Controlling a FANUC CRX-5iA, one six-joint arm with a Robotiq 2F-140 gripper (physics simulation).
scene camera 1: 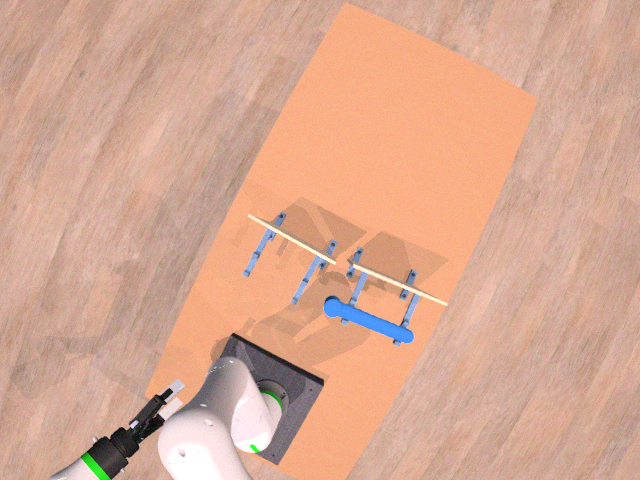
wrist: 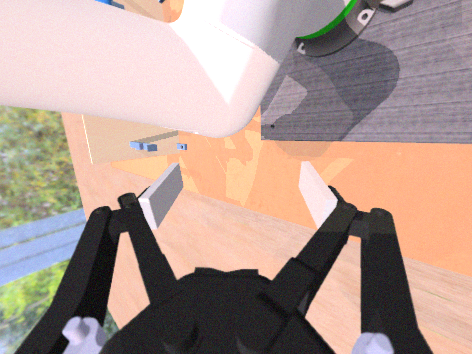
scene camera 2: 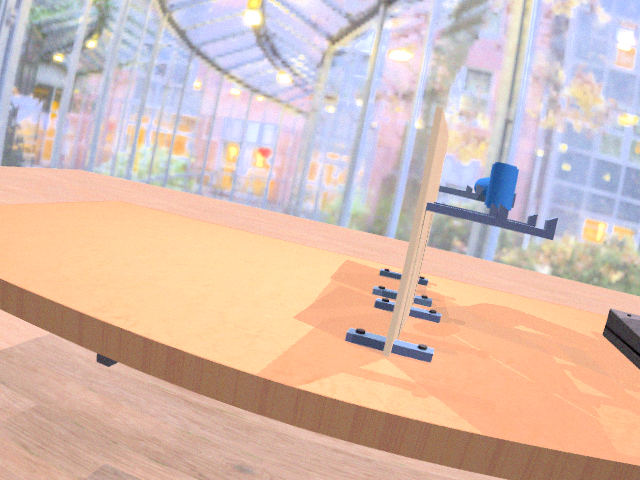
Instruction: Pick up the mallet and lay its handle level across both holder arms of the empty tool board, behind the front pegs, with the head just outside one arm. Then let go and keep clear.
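Pixels of known places: gripper, fingertip midpoint: (scene camera 1: 180,392) (wrist: 239,174); arm's base, link origin: (scene camera 1: 268,398) (wrist: 329,5).
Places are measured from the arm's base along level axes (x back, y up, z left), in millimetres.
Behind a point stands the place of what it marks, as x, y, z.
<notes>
The blue mallet (scene camera 1: 376,322) @(-418, 207, -236) (scene camera 2: 503,184) @(-430, 193, -86) lies with its handle across both holder arms of the right board (scene camera 1: 387,279) @(-543, 278, -217) in scene camera 1. Its thick head is just outside that board's left arm (scene camera 1: 358,290) @(-484, 169, -168), and the arm tips stick out in front of the handle. The handle looks about level. Exact contact at the pegs is hard to see. The left board (scene camera 1: 297,242) @(-568, 249, 27) (scene camera 2: 435,160) @(-588, 190, 136) stands upright, and its two holder arms (scene camera 1: 260,253) @(-503, 138, 136) (scene camera 1: 308,279) @(-471, 139, -22) carry nothing. My gripper (scene camera 1: 173,397) @(-55, 233, 238) (wrist: 239,174) @(-55, 233, 238) is open and empty, far from the mallet, beyond the robot base.
The dark base plate (scene camera 1: 299,434) @(92, 5, -133) (scene camera 2: 622,325) @(-129, -4, -81) stands in front of the boards. The boards' blue feet (scene camera 2: 413,350) @(-567, -37, 163) stand on the orange table top (scene camera 1: 413,103) @(-1169, -47, -204) (scene camera 2: 155,268) @(-956, -47, 1). My white arm (scene camera 1: 201,444) @(-223, 622, 49) (wrist: 125,65) @(-93, 311, 126) folds beside the base. The wood floor (scene camera 1: 103,155) surrounds the table.
</notes>
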